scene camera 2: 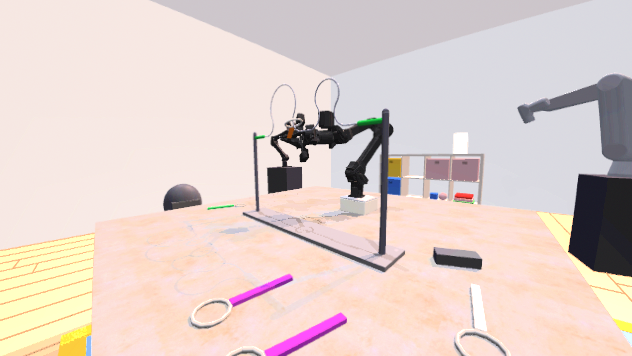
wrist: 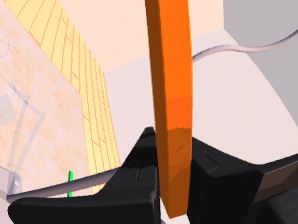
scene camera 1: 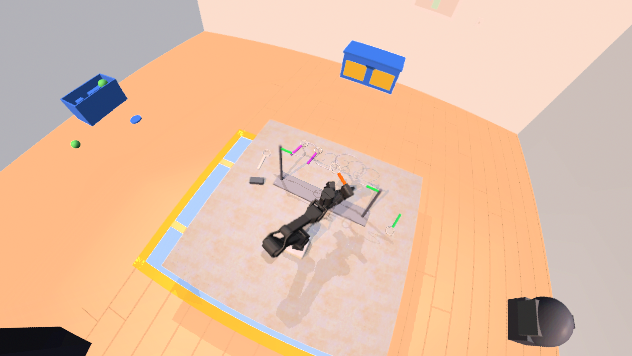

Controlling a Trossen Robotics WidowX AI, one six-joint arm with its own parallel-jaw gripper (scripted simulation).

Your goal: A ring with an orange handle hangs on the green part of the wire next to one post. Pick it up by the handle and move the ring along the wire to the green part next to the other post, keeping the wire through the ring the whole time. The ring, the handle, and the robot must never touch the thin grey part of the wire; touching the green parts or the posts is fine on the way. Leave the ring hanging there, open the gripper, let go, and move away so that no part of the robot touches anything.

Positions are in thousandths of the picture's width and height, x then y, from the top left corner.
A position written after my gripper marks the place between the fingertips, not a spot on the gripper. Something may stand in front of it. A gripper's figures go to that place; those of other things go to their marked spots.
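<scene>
I see a dark block (scene camera 2: 722,723), and it is 56 cm from the lens. My own gripper (scene camera 2: 444,389), meanwhile, is 82 cm from the lens.
</scene>
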